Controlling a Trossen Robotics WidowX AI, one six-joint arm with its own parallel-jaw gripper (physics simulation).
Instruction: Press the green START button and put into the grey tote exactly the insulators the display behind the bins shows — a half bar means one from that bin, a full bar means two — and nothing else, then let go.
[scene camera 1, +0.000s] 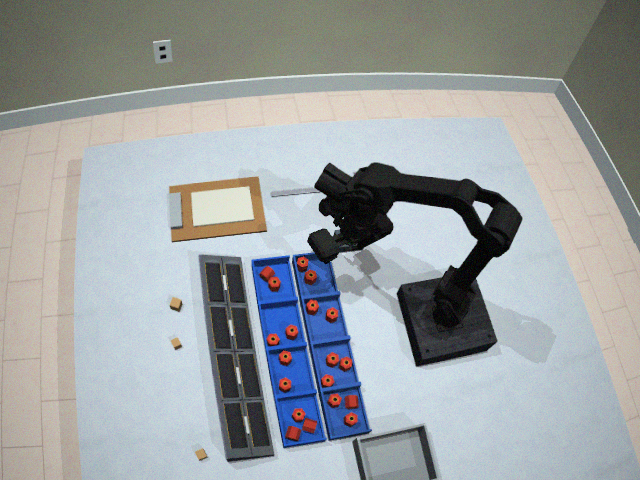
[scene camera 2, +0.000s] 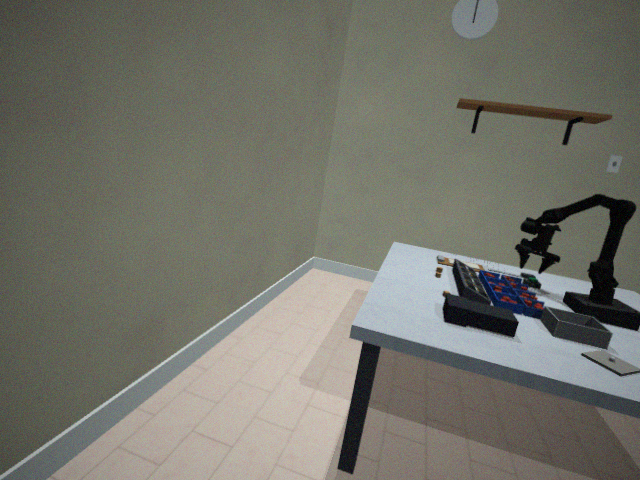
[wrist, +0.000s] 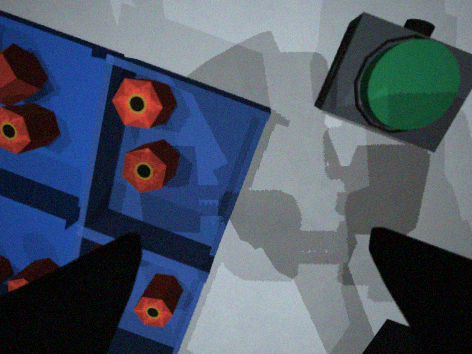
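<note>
My gripper (scene camera 2: 532, 268) (wrist: 256, 241) is open and empty, high above the table beside the right blue bins. The green START button (wrist: 414, 84) (scene camera 2: 532, 281) sits on a dark grey housing, ahead and right of the fingers in the wrist view; the arm hides it in scene camera 1. Red-orange hexagonal insulators (scene camera 1: 274, 283) (wrist: 137, 102) lie in two columns of blue bins (scene camera 1: 276, 315) (wrist: 220, 130), some upright, some on their sides. The dark display (scene camera 1: 217, 279) stands behind the bins; I cannot make out any lit bars. The grey tote (scene camera 1: 426, 449) (scene camera 2: 573, 330) shows no insulator in its visible part.
A brown clipboard (scene camera 1: 186, 227) and a thin grey tool (scene camera 1: 294, 192) lie past the bins' far end. Small wooden cubes (scene camera 1: 175, 303) lie behind the display. A long black box (scene camera 2: 478, 315) stands near the display's near end. A flat tan plate (scene camera 2: 604, 359) lies beside the tote.
</note>
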